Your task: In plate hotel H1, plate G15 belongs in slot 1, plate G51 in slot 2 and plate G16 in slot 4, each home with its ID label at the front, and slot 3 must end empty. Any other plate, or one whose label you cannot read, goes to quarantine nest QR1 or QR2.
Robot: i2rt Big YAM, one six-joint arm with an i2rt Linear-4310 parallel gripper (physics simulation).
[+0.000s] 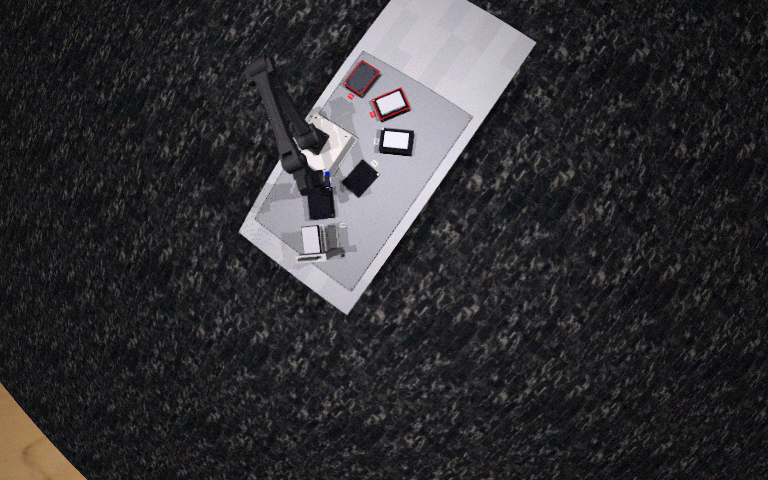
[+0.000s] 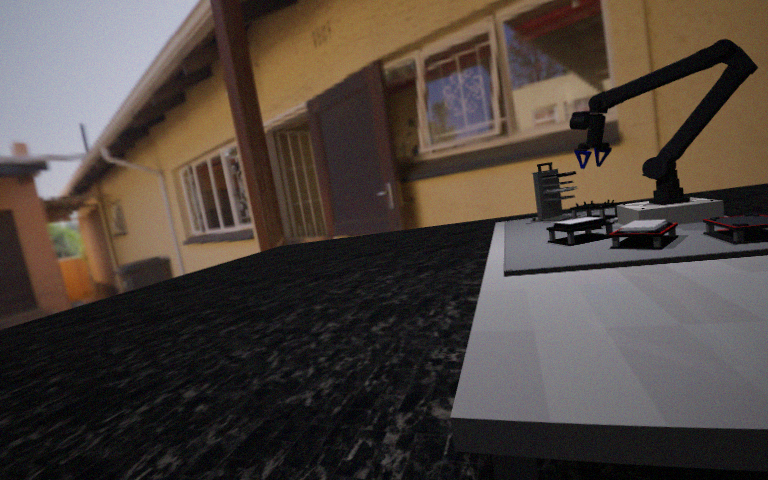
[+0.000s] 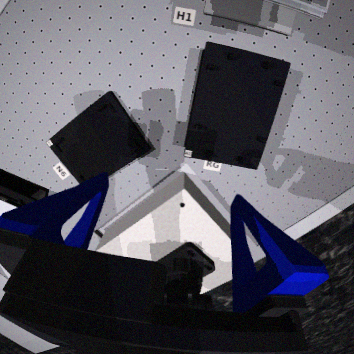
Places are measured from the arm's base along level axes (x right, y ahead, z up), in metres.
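Pixels of known places: gripper, between the fingertips: (image 1: 319, 187) (image 2: 590, 167) (image 3: 171, 189); arm's base, origin of its link: (image 1: 317, 142) (image 2: 668, 202) (image 3: 180, 265).
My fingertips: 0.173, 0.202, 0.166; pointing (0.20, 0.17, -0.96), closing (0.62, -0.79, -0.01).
Ahead of a thing's pixels: the offset from my fingertips to its top centre, as dx, dy, dz.
Hotel H1 (image 1: 310, 258) (image 2: 547, 195) stands upright near one end of the mat. A white-topped plate @[+0.228, +0.086, -0.006] (image 1: 310, 239) sits high in it; its label is unreadable and the lower slots are hard to make out. A white-topped plate @[-0.537, +0.014, -0.173] (image 1: 391, 103) (image 2: 643, 226) lies on a red-rimmed nest. Another white-topped plate @[-0.383, +0.145, -0.163] (image 1: 396, 139) (image 2: 577, 221) lies on a black nest. Their labels are unreadable. The other red-rimmed nest @[-0.585, -0.199, -0.181] (image 1: 362, 77) (image 2: 741, 220) bears no plate. My gripper (image 2: 591, 166) (image 3: 171, 189) is open and empty, pointing down high above the mat, apart from the plates.
The black nest marked RG @[+0.089, -0.023, -0.151] (image 1: 321, 206) (image 3: 237, 105) stands between the arm base and H1, bearing no plate. The black nest marked N6 @[-0.130, +0.084, -0.209] (image 1: 360, 178) (image 3: 100, 135) is beside it, also without a plate. The pale arm base (image 1: 341, 138) (image 2: 640, 212) stands at the mat's side.
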